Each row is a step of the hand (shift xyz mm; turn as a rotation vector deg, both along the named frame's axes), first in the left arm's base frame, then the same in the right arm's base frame.
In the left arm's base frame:
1: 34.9 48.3 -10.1 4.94 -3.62 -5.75
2: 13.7 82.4 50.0 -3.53 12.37 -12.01
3: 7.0 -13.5 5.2 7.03 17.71 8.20
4: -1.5 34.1 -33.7 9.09 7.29 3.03
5: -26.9 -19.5 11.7 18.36 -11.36 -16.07
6: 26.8 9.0 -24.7 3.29 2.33 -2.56
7: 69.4 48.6 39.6 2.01 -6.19 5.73
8: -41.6 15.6 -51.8 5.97 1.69 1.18
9: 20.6 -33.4 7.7 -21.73 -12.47 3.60
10: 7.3 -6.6 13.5 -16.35 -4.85 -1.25
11: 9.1 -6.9 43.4 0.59 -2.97 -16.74
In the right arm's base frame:
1: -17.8 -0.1 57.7 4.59 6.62 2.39
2: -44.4 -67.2 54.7 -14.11 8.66 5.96
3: 15.7 -1.6 -3.1 -7.58 -11.82 15.27
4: -34.0 24.8 23.0 0.58 -4.29 11.24
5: 1.0 -7.9 -34.3 16.54 18.97 9.54
6: 4.3 22.9 29.4 -0.31 2.07 4.29
7: 13.3 -47.1 79.7 7.15 -4.05 -2.76
8: -48.0 45.1 -17.8 2.59 -1.31 5.61
9: 39.7 1.1 -4.6 -2.93 -1.44 -25.10
10: 12.3 -11.3 0.3 -6.50 1.71 -15.72
11: 19.8 -40.2 -1.8 -0.84 16.98 0.56

